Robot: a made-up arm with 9 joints. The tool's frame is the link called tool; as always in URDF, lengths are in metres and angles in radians. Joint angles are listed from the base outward.
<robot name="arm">
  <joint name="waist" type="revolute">
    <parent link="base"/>
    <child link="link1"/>
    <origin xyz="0 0 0.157" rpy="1.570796 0 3.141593"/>
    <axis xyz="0 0 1"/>
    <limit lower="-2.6" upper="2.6"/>
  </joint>
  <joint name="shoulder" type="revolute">
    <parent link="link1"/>
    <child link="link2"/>
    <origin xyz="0.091 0.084 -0.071" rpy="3.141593 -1.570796 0"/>
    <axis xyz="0 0 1"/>
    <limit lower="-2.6" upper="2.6"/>
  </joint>
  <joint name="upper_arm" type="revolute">
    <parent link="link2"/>
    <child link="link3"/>
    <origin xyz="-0.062 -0.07 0.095" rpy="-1.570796 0 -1.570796"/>
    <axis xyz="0 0 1"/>
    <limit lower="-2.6" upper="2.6"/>
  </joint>
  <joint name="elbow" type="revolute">
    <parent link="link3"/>
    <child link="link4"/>
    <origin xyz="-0.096 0.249 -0.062" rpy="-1.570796 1.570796 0"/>
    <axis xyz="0 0 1"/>
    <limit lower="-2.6" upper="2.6"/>
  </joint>
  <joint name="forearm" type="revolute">
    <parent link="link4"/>
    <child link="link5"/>
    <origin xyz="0.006 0.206 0.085" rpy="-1.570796 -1.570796 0"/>
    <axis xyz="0 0 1"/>
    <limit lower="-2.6" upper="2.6"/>
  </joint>
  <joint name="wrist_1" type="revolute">
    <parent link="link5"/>
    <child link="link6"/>
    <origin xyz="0.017 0.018 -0.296" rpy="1.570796 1.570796 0"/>
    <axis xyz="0 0 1"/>
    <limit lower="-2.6" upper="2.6"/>
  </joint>
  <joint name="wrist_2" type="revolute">
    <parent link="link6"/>
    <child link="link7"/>
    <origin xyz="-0.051 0.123 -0.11" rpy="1.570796 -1.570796 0"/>
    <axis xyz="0 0 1"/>
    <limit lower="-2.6" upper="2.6"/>
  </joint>
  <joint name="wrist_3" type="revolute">
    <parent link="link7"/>
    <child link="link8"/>
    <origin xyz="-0.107 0.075 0.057" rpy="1.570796 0 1.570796"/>
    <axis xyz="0 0 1"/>
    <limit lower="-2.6" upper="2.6"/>
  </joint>
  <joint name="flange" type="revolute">
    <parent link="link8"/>
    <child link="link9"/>
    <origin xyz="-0.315 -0.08 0.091" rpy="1.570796 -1.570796 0"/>
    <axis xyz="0 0 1"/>
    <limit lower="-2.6" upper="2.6"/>
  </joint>
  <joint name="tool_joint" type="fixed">
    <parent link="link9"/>
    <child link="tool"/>
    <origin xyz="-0.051 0.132 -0.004" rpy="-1.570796 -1.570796 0"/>
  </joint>
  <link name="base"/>
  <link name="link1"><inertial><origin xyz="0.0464 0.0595 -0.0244"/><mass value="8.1"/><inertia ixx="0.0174" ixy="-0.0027" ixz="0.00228" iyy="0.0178" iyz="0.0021" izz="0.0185"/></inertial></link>
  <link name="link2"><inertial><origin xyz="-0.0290 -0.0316 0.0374"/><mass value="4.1"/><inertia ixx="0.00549" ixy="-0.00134" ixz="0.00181" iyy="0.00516" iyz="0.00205" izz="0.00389"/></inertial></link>
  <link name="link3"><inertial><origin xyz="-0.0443 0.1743 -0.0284"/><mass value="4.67"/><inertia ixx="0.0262" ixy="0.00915" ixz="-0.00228" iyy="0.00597" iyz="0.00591" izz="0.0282"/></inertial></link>
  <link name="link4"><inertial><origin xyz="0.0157 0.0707 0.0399"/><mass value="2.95"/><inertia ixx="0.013" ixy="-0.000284" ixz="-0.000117" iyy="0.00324" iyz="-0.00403" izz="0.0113"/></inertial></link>
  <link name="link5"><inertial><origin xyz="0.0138 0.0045 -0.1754"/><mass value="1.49"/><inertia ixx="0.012" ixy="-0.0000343" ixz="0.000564" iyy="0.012" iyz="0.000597" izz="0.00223"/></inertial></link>
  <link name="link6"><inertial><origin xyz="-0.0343 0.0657 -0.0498"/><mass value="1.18"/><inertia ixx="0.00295" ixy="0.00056" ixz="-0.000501" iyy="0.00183" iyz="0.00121" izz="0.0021"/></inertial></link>
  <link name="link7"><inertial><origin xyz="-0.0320 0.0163 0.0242"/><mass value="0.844"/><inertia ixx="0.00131" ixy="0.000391" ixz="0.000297" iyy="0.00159" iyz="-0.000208" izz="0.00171"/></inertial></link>
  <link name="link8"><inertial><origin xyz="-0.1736 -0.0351 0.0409"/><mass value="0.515"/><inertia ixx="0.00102" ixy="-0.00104" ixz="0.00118" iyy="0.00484" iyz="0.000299" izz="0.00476"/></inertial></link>
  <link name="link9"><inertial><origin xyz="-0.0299 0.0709 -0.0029"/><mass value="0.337"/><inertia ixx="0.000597" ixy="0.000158" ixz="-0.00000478" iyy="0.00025" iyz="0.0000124" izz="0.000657"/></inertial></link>
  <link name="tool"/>
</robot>
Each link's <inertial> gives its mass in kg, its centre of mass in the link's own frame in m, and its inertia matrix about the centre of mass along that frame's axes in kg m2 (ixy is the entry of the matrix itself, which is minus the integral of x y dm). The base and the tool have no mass. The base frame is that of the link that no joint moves.
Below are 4 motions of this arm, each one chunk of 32 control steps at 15 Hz.
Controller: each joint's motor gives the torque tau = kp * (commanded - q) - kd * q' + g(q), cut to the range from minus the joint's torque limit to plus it. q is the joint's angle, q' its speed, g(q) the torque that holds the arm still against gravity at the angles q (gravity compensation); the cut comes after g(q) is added. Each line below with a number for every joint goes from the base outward.
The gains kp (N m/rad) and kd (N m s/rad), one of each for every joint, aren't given. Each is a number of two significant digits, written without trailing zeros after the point. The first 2 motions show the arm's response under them.
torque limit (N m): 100 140 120 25 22 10 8.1 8.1 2.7
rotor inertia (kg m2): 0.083 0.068 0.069 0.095 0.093 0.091 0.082 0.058 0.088
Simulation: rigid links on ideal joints. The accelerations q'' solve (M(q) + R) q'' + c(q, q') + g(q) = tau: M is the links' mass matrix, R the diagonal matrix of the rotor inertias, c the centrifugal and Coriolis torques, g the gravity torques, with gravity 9.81 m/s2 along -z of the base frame. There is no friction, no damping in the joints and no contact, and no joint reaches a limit. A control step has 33 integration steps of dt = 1/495 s. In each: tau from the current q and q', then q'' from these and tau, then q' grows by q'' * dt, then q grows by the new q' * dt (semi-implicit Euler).
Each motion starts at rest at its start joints. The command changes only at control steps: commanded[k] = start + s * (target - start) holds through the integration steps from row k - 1 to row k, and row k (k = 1, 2, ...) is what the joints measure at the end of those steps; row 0 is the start. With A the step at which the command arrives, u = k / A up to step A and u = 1 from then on. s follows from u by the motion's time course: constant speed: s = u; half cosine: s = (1 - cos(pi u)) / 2; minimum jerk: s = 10 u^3 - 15 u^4 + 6 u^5; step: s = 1 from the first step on.
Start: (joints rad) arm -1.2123 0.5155 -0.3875 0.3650 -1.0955 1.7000 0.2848 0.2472 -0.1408
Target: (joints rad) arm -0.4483 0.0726 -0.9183 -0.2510 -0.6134 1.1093 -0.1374 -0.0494 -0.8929
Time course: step
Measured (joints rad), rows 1 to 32:
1: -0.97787 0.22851 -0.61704 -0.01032 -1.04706 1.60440 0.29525 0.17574 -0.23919
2: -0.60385 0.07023 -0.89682 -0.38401 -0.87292 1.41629 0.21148 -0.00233 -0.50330
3: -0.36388 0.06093 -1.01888 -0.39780 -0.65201 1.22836 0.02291 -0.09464 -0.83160
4: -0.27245 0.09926 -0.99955 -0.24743 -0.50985 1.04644 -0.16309 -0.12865 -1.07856
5: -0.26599 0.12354 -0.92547 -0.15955 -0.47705 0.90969 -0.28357 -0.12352 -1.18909
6: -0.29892 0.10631 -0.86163 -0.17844 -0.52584 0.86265 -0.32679 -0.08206 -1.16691
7: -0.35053 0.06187 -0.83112 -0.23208 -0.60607 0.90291 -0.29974 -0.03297 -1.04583
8: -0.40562 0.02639 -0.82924 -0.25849 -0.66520 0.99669 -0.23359 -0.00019 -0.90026
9: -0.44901 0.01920 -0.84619 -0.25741 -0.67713 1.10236 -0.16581 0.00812 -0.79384
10: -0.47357 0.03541 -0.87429 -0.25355 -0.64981 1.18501 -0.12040 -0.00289 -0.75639
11: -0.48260 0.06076 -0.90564 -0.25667 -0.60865 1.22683 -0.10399 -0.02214 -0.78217
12: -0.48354 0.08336 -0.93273 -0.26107 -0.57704 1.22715 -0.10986 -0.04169 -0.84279
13: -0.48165 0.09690 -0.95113 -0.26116 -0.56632 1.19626 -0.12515 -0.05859 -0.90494
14: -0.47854 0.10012 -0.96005 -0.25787 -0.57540 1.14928 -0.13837 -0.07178 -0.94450
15: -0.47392 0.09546 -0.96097 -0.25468 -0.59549 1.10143 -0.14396 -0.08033 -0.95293
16: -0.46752 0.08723 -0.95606 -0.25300 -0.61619 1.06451 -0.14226 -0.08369 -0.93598
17: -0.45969 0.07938 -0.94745 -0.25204 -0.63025 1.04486 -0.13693 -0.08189 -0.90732
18: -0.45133 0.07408 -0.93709 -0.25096 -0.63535 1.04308 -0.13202 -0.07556 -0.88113
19: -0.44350 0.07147 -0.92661 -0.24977 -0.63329 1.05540 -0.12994 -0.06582 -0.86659
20: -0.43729 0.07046 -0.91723 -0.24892 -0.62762 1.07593 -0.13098 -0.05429 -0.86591
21: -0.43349 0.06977 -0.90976 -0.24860 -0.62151 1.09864 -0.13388 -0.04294 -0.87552
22: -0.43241 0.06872 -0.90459 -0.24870 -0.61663 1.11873 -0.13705 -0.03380 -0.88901
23: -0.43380 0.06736 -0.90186 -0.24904 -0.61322 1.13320 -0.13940 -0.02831 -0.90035
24: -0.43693 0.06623 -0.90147 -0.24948 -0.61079 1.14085 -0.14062 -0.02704 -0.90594
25: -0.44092 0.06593 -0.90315 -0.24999 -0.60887 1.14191 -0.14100 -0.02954 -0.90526
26: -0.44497 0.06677 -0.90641 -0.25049 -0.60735 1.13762 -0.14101 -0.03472 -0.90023
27: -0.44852 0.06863 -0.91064 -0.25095 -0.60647 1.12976 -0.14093 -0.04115 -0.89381
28: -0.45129 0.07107 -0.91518 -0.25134 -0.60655 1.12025 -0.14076 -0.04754 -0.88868
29: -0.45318 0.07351 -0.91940 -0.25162 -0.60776 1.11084 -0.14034 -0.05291 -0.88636
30: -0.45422 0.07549 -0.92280 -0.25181 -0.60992 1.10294 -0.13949 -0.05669 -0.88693
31: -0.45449 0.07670 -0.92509 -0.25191 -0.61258 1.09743 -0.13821 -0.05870 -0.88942
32: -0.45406 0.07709 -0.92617 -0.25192 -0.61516 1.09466 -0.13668 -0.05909 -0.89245
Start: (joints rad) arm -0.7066 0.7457 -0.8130 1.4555 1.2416 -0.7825 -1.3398 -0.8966 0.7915
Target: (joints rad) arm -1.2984 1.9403 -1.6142 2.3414 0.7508 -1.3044 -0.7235 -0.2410 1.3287
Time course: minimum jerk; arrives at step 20
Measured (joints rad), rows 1 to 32:
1: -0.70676 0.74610 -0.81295 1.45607 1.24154 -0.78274 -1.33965 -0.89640 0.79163
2: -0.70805 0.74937 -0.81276 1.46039 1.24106 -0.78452 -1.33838 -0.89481 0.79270
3: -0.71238 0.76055 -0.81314 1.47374 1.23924 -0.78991 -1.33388 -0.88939 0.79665
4: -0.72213 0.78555 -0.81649 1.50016 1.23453 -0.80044 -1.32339 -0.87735 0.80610
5: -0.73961 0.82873 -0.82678 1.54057 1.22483 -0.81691 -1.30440 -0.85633 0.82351
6: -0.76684 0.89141 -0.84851 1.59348 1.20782 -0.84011 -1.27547 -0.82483 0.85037
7: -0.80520 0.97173 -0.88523 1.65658 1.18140 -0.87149 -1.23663 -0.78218 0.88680
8: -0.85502 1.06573 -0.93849 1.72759 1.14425 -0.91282 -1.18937 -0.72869 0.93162
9: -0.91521 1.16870 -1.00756 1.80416 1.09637 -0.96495 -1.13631 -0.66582 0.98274
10: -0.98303 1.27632 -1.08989 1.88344 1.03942 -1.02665 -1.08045 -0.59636 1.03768
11: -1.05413 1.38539 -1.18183 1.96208 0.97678 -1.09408 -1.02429 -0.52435 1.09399
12: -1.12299 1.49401 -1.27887 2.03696 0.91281 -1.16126 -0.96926 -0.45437 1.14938
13: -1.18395 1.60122 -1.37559 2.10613 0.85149 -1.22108 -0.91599 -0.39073 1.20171
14: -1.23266 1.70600 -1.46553 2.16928 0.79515 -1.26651 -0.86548 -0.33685 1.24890
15: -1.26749 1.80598 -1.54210 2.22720 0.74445 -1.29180 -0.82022 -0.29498 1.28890
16: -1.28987 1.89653 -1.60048 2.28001 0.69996 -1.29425 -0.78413 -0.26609 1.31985
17: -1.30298 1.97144 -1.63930 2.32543 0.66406 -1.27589 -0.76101 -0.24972 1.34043
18: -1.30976 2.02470 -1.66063 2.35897 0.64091 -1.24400 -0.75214 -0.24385 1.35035
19: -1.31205 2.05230 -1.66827 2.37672 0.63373 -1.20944 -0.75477 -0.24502 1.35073
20: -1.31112 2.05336 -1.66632 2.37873 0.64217 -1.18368 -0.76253 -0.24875 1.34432
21: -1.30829 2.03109 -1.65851 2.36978 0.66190 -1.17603 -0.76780 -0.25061 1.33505
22: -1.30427 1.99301 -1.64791 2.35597 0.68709 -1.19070 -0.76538 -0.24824 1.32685
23: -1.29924 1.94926 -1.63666 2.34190 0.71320 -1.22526 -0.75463 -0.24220 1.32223
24: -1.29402 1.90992 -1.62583 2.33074 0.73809 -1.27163 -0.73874 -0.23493 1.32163
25: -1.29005 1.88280 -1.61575 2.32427 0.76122 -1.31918 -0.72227 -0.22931 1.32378
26: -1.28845 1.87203 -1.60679 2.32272 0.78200 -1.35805 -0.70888 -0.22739 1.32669
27: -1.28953 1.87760 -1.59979 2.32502 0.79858 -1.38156 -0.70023 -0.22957 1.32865
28: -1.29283 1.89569 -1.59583 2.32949 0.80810 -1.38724 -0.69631 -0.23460 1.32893
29: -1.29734 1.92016 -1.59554 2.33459 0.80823 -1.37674 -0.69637 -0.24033 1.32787
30: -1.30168 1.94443 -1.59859 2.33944 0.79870 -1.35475 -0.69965 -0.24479 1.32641
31: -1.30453 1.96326 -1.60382 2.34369 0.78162 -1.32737 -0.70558 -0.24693 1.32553
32: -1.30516 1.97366 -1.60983 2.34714 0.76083 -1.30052 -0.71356 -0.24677 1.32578
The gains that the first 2 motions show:
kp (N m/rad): 120 95 78 62 13 9 10 13 9.1
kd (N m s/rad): 4.8 3.9 9.4 2.2 0.97 0.83 1 1.1 0.43
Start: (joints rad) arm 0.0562 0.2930 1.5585 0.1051 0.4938 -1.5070 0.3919 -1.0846 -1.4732
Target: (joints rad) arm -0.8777 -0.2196 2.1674 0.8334 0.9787 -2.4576 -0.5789 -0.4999 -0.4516
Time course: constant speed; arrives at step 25
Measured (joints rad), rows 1 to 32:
1: 0.04650 0.29272 1.56491 0.11579 0.49926 -1.51689 0.38292 -1.07674 -1.46470
2: 0.01995 0.28714 1.58156 0.14587 0.51698 -1.54309 0.35842 -1.05780 -1.43776
3: -0.01998 0.27065 1.60607 0.18751 0.54617 -1.58051 0.32230 -1.03298 -1.39237
4: -0.06702 0.24241 1.63444 0.22813 0.57917 -1.62159 0.28138 -1.00742 -1.33549
5: -0.11605 0.20678 1.66268 0.26101 0.60655 -1.66140 0.24045 -0.98333 -1.27635
6: -0.16405 0.17059 1.68798 0.28723 0.62307 -1.69889 0.20093 -0.96063 -1.22242
7: -0.20959 0.13941 1.70957 0.31146 0.63011 -1.73526 0.16206 -0.93851 -1.17721
8: -0.25203 0.11528 1.72856 0.33732 0.63369 -1.77199 0.12279 -0.91647 -1.14008
9: -0.29117 0.09687 1.74700 0.36562 0.64040 -1.80981 0.08283 -0.89436 -1.10753
10: -0.32719 0.08124 1.76679 0.39535 0.65426 -1.84881 0.04261 -0.87202 -1.07527
11: -0.36079 0.06575 1.78906 0.42533 0.67568 -1.88870 0.00280 -0.84918 -1.03998
12: -0.39308 0.04898 1.81399 0.45505 0.70228 -1.92897 -0.03618 -0.82558 -1.00032
13: -0.42528 0.03069 1.84093 0.48455 0.73058 -1.96903 -0.07438 -0.80119 -0.95693
14: -0.45834 0.01131 1.86887 0.51398 0.75754 -2.00830 -0.11218 -0.77627 -0.91168
15: -0.49285 -0.00869 1.89678 0.54340 0.78144 -2.04648 -0.15005 -0.75125 -0.86664
16: -0.52896 -0.02909 1.92390 0.57279 0.80197 -2.08358 -0.18833 -0.72654 -0.82330
17: -0.56652 -0.04987 1.94990 0.60209 0.81983 -2.11994 -0.22714 -0.70245 -0.78209
18: -0.60523 -0.07105 1.97473 0.63128 0.83614 -2.15608 -0.26637 -0.67909 -0.74257
19: -0.64468 -0.09255 1.99857 0.66033 0.85200 -2.19250 -0.30581 -0.65639 -0.70378
20: -0.68443 -0.11418 2.02166 0.68925 0.86820 -2.22958 -0.34526 -0.63415 -0.66477
21: -0.72408 -0.13568 2.04433 0.71807 0.88522 -2.26750 -0.38456 -0.61213 -0.62493
22: -0.76331 -0.15691 2.06687 0.74686 0.90321 -2.30622 -0.42367 -0.59009 -0.58413
23: -0.80189 -0.17779 2.08956 0.77569 0.92207 -2.34554 -0.46259 -0.56785 -0.54263
24: -0.83973 -0.19836 2.11263 0.80462 0.94159 -2.38511 -0.50137 -0.54529 -0.50088
25: -0.87688 -0.21869 2.13621 0.83366 0.96148 -2.42462 -0.54008 -0.52236 -0.45928
26: -0.90385 -0.23173 2.14717 0.84477 0.97307 -2.45235 -0.57148 -0.50517 -0.42632
27: -0.91658 -0.23558 2.14553 0.83475 0.97544 -2.46497 -0.59087 -0.49786 -0.41167
28: -0.91828 -0.23555 2.14095 0.82305 0.97524 -2.47029 -0.60037 -0.49811 -0.41534
29: -0.91260 -0.23404 2.13905 0.82119 0.97569 -2.47319 -0.60243 -0.50167 -0.43081
30: -0.90255 -0.23055 2.14139 0.82681 0.97626 -2.47388 -0.59865 -0.50521 -0.44931
31: -0.89053 -0.22509 2.14745 0.83300 0.97603 -2.47151 -0.59104 -0.50703 -0.46348
32: -0.87844 -0.21919 2.15584 0.83612 0.97544 -2.46656 -0.58249 -0.50664 -0.46949

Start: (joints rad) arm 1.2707 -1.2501 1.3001 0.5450 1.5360 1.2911 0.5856 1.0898 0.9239
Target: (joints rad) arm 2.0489 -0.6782 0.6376 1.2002 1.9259 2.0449 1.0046 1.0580 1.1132
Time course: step
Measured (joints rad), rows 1 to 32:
1: 1.57915 -0.96361 1.12149 0.80641 1.48973 1.21409 0.71531 0.96734 0.95955
2: 2.03347 -0.61810 0.91248 1.27210 1.47011 1.21309 0.91427 0.92874 1.02717
3: 2.29993 -0.46038 0.81611 1.36529 1.59818 1.42064 1.02409 1.06889 1.09532
4: 2.28699 -0.48166 0.77689 1.21537 1.82377 1.73532 1.02452 1.23067 1.15310
5: 2.11534 -0.60228 0.74827 1.14121 2.01641 2.04057 0.98841 1.26294 1.17918
6: 1.98011 -0.72310 0.70140 1.17180 2.15396 2.26045 0.96602 1.19013 1.16622
7: 1.96852 -0.77444 0.64324 1.22693 2.21595 2.37661 0.95688 1.13428 1.13246
8: 2.02273 -0.74250 0.60637 1.25993 2.20078 2.41776 0.95247 1.12188 1.09934
9: 2.06543 -0.67676 0.59708 1.25595 2.13258 2.41691 0.95239 1.12140 1.08049
10: 2.07322 -0.63697 0.60021 1.22426 2.04457 2.37719 0.95833 1.11463 1.07863
11: 2.05911 -0.63875 0.60613 1.19514 1.96363 2.29160 0.96989 1.10270 1.08914
12: 2.04384 -0.66324 0.61399 1.18749 1.90302 2.17285 0.98424 1.08935 1.10492
13: 2.03862 -0.68651 0.62429 1.19339 1.86610 2.05103 0.99830 1.07560 1.11918
14: 2.04208 -0.69573 0.63581 1.19664 1.85126 1.95367 1.00993 1.06156 1.12706
15: 2.04752 -0.69128 0.64618 1.19289 1.85301 1.89421 1.01775 1.04791 1.12704
16: 2.05059 -0.68112 0.65305 1.18800 1.86410 1.87301 1.02119 1.03629 1.12121
17: 2.05095 -0.67339 0.65514 1.18713 1.87880 1.88321 1.02092 1.02912 1.11347
18: 2.05004 -0.67172 0.65295 1.19045 1.89429 1.91543 1.01824 1.02852 1.10730
19: 2.04905 -0.67473 0.64830 1.19557 1.90953 1.95991 1.01433 1.03495 1.10456
20: 2.04850 -0.67871 0.64314 1.20036 1.92369 2.00754 1.00985 1.04638 1.10539
21: 2.04847 -0.68083 0.63866 1.20380 1.93556 2.05074 1.00526 1.05898 1.10865
22: 2.04879 -0.68055 0.63529 1.20564 1.94393 2.08414 1.00111 1.06893 1.11266
23: 2.04917 -0.67900 0.63304 1.20606 1.94822 2.10483 0.99807 1.07414 1.11586
24: 2.04937 -0.67760 0.63187 1.20542 1.94859 2.11222 0.99659 1.07466 1.11734
25: 2.04930 -0.67708 0.63169 1.20414 1.94576 2.10777 0.99676 1.07193 1.11700
26: 2.04906 -0.67734 0.63238 1.20260 1.94075 2.09450 0.99825 1.06770 1.11540
27: 2.04882 -0.67790 0.63371 1.20109 1.93461 2.07627 1.00050 1.06330 1.11343
28: 2.04869 -0.67833 0.63538 1.19978 1.92835 2.05698 1.00289 1.05944 1.11187
29: 2.04868 -0.67847 0.63707 1.19880 1.92284 2.03991 1.00497 1.05641 1.11116
30: 2.04874 -0.67838 0.63850 1.19823 1.91874 2.02723 1.00646 1.05427 1.11134
31: 2.04880 -0.67825 0.63949 1.19806 1.91643 2.01996 1.00730 1.05307 1.11210
32: 2.04884 -0.67817 0.63997 1.19825 1.91599 2.01803 1.00753 1.05278 1.11302

